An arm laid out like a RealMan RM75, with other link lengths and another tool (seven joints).
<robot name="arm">
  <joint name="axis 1" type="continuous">
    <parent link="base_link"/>
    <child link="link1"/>
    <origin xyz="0 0 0.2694"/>
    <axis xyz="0 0 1"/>
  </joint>
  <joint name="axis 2" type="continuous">
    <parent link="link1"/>
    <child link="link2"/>
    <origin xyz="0 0 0"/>
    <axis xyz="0 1 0"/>
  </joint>
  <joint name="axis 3" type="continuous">
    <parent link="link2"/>
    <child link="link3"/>
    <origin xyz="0 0 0.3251"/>
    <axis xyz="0 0 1"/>
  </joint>
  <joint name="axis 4" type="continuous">
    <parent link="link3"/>
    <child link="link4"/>
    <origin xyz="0 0 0"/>
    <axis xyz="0 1 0"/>
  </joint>
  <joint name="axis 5" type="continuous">
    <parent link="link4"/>
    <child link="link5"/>
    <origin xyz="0 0 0.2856"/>
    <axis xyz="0 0 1"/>
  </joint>
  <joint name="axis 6" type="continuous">
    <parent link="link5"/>
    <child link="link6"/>
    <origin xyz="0 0 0"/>
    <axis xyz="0 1 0"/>
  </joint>
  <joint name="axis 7" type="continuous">
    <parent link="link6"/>
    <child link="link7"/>
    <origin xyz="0 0 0.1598"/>
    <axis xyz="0 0 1"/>
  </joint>
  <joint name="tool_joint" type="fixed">
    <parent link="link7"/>
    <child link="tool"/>
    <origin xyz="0.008 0.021 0.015" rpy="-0.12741 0 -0.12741"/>
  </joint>
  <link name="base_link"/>
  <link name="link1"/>
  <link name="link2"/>
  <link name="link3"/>
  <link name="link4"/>
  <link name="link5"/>
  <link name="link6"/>
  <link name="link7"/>
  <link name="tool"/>
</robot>
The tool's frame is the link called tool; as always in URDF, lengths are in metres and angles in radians. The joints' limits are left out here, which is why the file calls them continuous.
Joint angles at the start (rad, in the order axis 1, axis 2, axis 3, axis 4, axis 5, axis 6, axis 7): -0.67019, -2.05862, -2.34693, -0.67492, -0.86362, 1.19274, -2.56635
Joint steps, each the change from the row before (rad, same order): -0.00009, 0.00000, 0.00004, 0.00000, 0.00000, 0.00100, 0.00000; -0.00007, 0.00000, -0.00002, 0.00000, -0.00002, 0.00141, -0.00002; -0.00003, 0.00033, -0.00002, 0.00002, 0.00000, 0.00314, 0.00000; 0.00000, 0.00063, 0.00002, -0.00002, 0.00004, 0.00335, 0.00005; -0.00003, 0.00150, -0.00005, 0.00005, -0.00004, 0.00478, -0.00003; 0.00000, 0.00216, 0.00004, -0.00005, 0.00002, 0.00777, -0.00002; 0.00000, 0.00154, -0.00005, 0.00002, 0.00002, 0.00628, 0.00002; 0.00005, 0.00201, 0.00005, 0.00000, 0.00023, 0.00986, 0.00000; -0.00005, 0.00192, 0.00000, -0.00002, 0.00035, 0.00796, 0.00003; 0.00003, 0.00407, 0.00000, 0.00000, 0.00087, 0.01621, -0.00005; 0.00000, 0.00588, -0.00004, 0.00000, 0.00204, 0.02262, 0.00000; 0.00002, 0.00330, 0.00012, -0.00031, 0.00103, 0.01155, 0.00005
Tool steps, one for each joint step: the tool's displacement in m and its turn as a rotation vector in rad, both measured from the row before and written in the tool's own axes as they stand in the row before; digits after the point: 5 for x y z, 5 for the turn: -0.00014, 0.00012, 0.00003, -0.00046, -0.00093, -0.00001; -0.00020, 0.00014, 0.00002, -0.00066, -0.00124, -0.00014; -0.00035, 0.00019, -0.00013, -0.00115, -0.00261, -0.00023; -0.00027, 0.00014, -0.00028, -0.00097, -0.00265, -0.00004; -0.00013, 0.00011, -0.00068, -0.00108, -0.00336, -0.00003; -0.00033, 0.00022, -0.00098, -0.00182, -0.00567, 0.00001; -0.00036, 0.00020, -0.00070, -0.00163, -0.00469, -0.00013; -0.00077, 0.00035, -0.00091, -0.00262, -0.00776, -0.00030; -0.00049, 0.00025, -0.00087, -0.00181, -0.00614, 0.00002; -0.00101, 0.00040, -0.00189, -0.00336, -0.01248, -0.00015; -0.00142, 0.00043, -0.00277, -0.00383, -0.01765, 0.00008; -0.00059, 0.00024, -0.00160, -0.00165, -0.00877, 0.00046
